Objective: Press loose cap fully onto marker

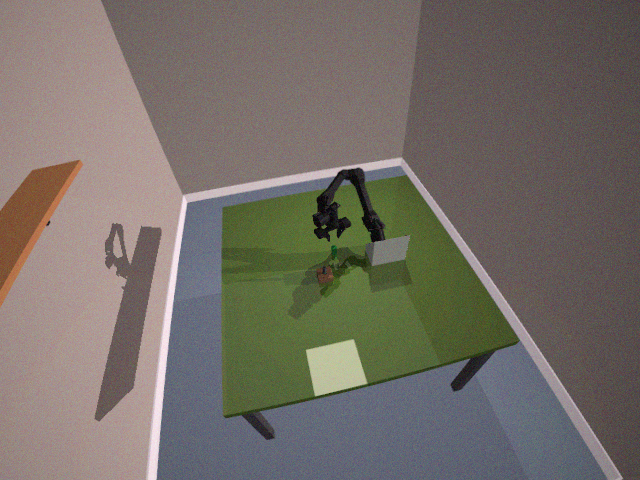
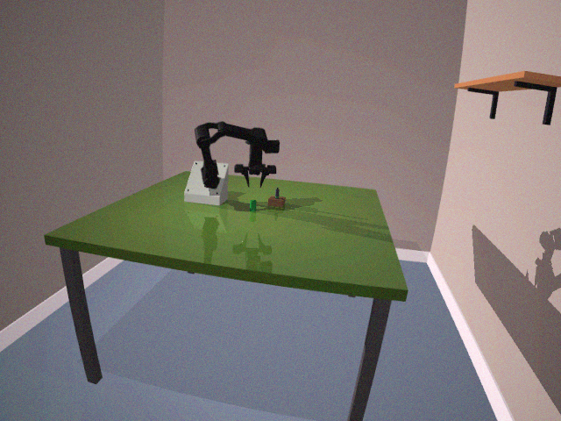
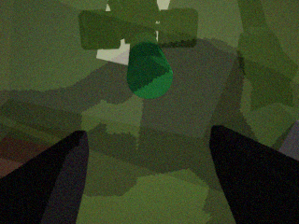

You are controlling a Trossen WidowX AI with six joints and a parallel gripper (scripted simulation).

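Right now my gripper tip is 90 mm above the green cap. Also, from my gripper tip: brown holder block 150 mm to the left, 100 mm below, 70 mm ahead.
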